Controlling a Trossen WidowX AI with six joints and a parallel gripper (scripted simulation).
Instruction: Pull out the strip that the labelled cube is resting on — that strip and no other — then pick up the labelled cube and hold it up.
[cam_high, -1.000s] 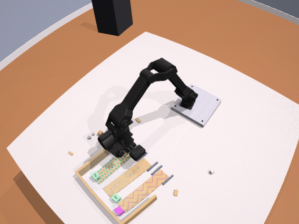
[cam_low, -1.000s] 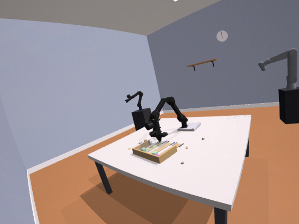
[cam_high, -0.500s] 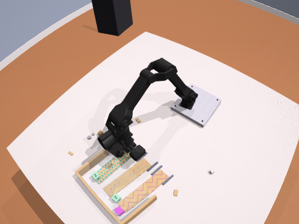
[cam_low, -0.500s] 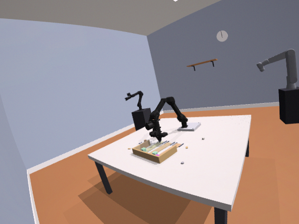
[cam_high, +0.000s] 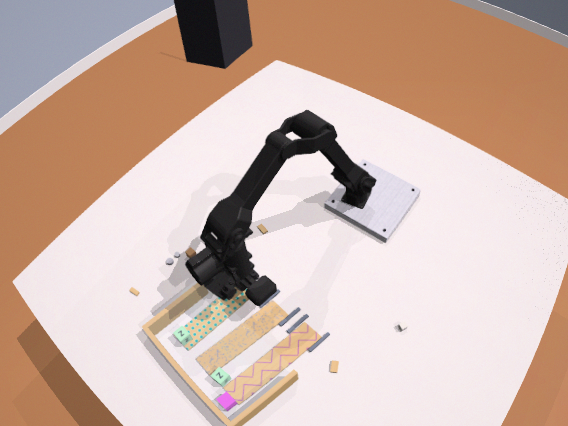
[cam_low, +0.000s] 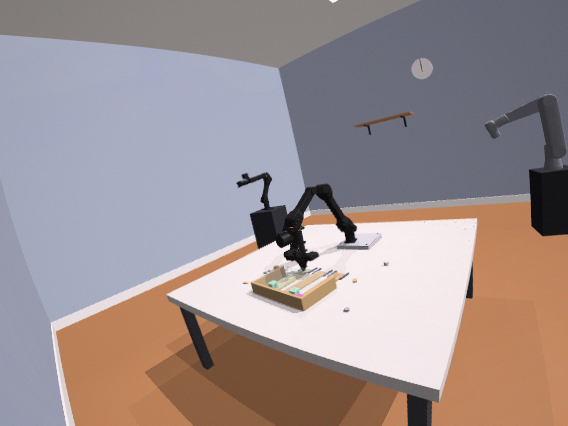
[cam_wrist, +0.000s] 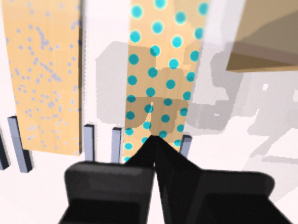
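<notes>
Right now the dotted strip is 9 cm ahead of my gripper tip and 2 cm to the right of it. From my gripper tip the other things lie so: white cube: 7 cm behind, 39 cm to the left.
</notes>
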